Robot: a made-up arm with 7 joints.
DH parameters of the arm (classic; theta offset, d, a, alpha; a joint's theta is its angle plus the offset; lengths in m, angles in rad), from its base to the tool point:
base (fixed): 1.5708 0 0.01 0
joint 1: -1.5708 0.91 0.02 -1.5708
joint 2: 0 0 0.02 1.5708
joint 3: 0 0.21 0.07 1.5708
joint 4: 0 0.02 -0.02 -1.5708
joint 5: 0 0.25 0 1.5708
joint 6: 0 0.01 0.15 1.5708
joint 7: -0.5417 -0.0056 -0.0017 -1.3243
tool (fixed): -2.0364 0.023 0 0
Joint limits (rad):
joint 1: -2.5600..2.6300
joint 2: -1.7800..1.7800
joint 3: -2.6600..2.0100
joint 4: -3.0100..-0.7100
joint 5: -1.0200..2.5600
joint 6: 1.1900..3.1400
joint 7: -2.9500..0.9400
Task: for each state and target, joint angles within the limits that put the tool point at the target. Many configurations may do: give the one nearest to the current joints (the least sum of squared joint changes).
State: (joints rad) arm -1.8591 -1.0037 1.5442 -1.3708 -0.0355 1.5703 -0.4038
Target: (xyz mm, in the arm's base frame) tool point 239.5 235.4 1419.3
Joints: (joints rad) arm -1.4007 -1.0917 0.7842 -1.1439 -0.0212 1.6569 -0.3305
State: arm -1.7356 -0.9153 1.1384 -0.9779 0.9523 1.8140 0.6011
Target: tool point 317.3 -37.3 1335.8
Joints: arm -1.7109 -1.0229 0.9235 -1.5391 1.0406 1.8737 0.7018
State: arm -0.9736 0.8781 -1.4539 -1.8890 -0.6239 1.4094 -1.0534
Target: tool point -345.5 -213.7 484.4
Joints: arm -1.6266 1.7800 -0.7184 -1.4328 -0.6453 1.6574 -1.0583
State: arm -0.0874 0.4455 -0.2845 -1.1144 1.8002 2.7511 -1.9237
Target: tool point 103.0 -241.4 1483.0
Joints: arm -0.3551 -0.2054 -0.3538 -0.7100 1.5695 2.0587 -1.7991
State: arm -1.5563 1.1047 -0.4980 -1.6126 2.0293 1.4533 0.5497
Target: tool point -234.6 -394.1 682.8
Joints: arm -1.5245 0.9122 -0.5921 -1.7002 2.0186 1.4766 0.5812
